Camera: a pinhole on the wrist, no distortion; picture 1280 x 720 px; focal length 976.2 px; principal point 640.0 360.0 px. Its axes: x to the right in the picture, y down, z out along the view. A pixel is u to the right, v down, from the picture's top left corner.
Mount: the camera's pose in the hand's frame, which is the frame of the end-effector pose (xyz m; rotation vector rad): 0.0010 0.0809 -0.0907 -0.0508 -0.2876 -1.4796
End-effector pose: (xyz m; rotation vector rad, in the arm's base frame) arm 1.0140 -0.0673 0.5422 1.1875 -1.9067 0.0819
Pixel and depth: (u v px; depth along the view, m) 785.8 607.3 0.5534
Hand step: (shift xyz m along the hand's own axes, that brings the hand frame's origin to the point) 0.0562 0.1297 0.4814
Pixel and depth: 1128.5 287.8 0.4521
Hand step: -0.0896 -0.0480 0.3908
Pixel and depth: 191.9 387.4 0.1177
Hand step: -0.0179 0.1584 0.0114
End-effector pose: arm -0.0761 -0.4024 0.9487 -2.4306 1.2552 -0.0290
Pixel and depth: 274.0 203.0 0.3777
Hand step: -0.1280 0.2918 0.2338
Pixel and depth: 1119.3 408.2 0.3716
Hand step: -0.0285 -0.0172 0.3108
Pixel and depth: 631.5 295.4 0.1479
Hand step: -0.0323 0.1121 0.0503
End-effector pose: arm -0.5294 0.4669 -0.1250 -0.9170 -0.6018 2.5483
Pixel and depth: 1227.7 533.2 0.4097
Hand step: 0.0230 -0.0665 0.3695
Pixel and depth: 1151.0 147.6 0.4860
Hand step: -0.1644 -0.0753 0.4195
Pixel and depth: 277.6 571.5 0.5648
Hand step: 0.0182 0.4148 0.4252
